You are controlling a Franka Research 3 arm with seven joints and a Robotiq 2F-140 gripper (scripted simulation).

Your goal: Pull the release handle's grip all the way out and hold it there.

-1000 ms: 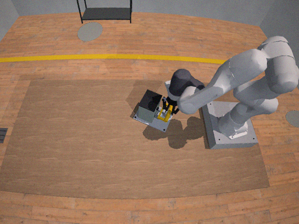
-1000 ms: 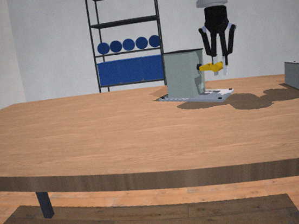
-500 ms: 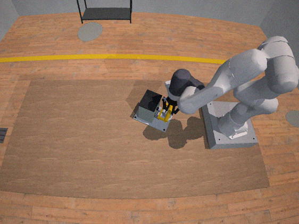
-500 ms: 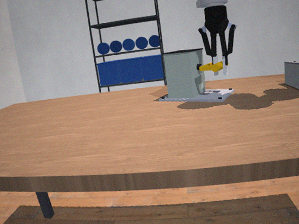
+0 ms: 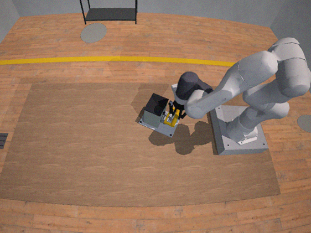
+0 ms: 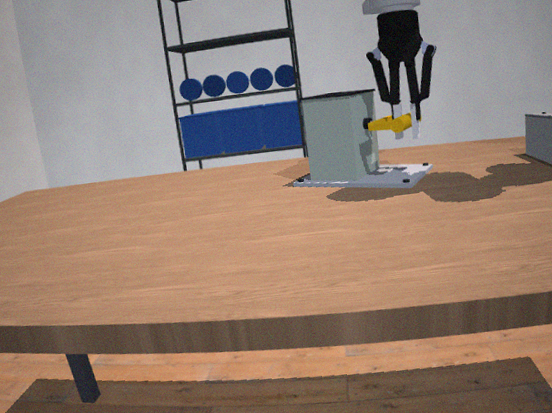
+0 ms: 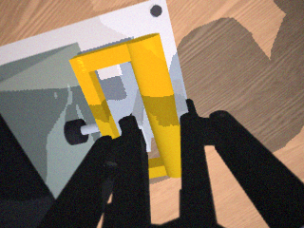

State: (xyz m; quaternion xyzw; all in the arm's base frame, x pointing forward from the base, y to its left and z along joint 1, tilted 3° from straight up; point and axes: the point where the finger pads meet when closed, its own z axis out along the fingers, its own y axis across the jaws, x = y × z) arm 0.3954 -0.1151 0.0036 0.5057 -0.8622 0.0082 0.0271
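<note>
Right now my hand is 8 cm short of the grey baseplate, 5 cm to the left of it and 10 cm above it.
</note>
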